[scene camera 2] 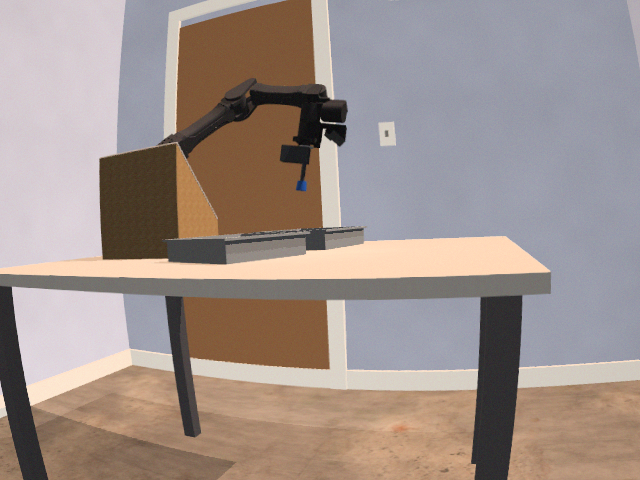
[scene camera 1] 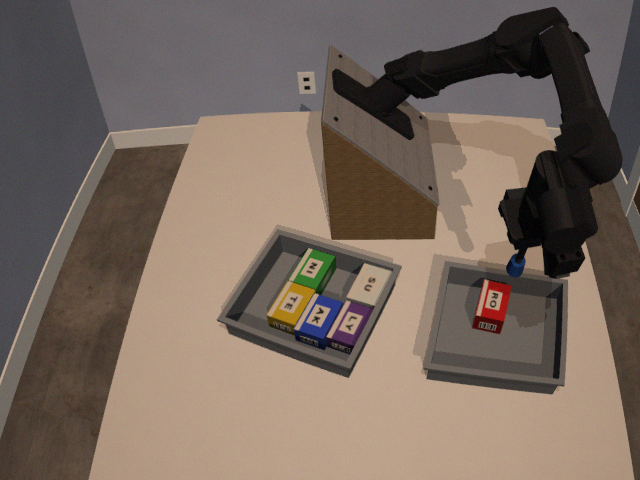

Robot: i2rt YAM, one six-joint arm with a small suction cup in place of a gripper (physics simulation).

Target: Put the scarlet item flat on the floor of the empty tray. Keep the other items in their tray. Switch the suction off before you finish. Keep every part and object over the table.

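Places are measured from the arm's base along level axes (x ahead, y left, z up), in metres.
Pixels of known places: hand at its tool point: (scene camera 2: pixel 301 190) (scene camera 1: pixel 514 269); arm's base at its link origin: (scene camera 2: pixel 149 180) (scene camera 1: pixel 372 105).
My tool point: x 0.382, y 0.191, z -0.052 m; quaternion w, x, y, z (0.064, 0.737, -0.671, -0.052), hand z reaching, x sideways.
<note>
Ahead of a thing's pixels: the offset from my tool point to its top centre. Level surfaces: height alone.
The scarlet box @(0.011 m right, 0.027 m back, 0.114 m down) (scene camera 1: pixel 492 306), labelled RO, lies flat with its label up on the floor of the right tray @(0.004 m right, 0.024 m ahead, 0.107 m down) (scene camera 1: pixel 493 375) (scene camera 2: pixel 345 237). It stands apart from that tray's walls. My suction cup (scene camera 1: pixel 515 266) (scene camera 2: pixel 301 186), blue, is empty and hangs well above the trays, apart from the scarlet box. The left tray @(0.328 m right, 0.072 m back, 0.107 m down) (scene camera 1: pixel 286 352) (scene camera 2: pixel 264 251) holds a green box @(0.325 m right, 0.137 m back, 0.119 m down) (scene camera 1: pixel 313 270), a yellow box @(0.362 m right, 0.064 m back, 0.120 m down) (scene camera 1: pixel 291 305), a blue box @(0.317 m right, 0.031 m back, 0.118 m down) (scene camera 1: pixel 318 320), a purple box @(0.263 m right, 0.014 m back, 0.122 m down) (scene camera 1: pixel 349 326) and a white box @(0.226 m right, 0.087 m back, 0.115 m down) (scene camera 1: pixel 369 284). In scene camera 2 the tray walls hide the boxes.
A wooden wedge-shaped stand (scene camera 1: pixel 382 191) (scene camera 2: pixel 139 206) bears the arm's base at the back of the table @(0.158 m down) (scene camera 1: pixel 248 418) (scene camera 2: pixel 413 260). The arm (scene camera 1: pixel 584 103) (scene camera 2: pixel 279 95) reaches out over the right side in scene camera 1. The two trays stand apart.
</note>
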